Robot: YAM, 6 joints.
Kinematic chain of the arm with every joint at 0, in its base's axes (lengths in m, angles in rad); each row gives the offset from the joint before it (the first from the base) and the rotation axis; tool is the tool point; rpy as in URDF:
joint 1: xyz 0 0 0.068 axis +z
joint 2: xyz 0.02 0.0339 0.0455 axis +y
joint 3: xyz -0.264 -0.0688 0 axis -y
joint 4: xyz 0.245 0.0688 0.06 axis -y
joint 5: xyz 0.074 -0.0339 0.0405 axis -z
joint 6: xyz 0.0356 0 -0.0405 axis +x
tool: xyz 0 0 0 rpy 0 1.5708 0
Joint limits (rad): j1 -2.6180..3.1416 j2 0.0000..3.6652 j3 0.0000..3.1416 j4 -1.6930..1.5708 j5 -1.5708..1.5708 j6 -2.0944..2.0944
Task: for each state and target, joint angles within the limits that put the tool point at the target. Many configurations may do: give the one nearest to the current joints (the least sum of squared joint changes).
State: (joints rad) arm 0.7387 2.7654 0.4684 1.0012 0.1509 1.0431
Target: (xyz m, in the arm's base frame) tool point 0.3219 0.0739 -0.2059
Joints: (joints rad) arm 0.2446 3.0728 1.1822 0.9802 0.1767 1.0431
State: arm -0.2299 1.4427 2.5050 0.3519 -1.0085 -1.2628
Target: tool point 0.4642 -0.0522 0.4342
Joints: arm -0.1775 2.0066 2.0108 0.2184 -1.0341 -1.2628
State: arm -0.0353 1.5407 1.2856 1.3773 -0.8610 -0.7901
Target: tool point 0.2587 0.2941 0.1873
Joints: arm 0.7770 1.9866 0.9164 1.2644 -0.9189 -0.7901
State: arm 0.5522 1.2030 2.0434 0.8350 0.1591 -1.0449
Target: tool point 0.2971 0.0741 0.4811
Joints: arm 0.2688 1.3811 1.3146 0.7041 0.2116 -1.0449
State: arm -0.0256 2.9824 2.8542 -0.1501 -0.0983 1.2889
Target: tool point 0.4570 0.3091 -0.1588
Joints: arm 0.5857 3.3337 2.5641 -0.2751 -0.1404 1.2889
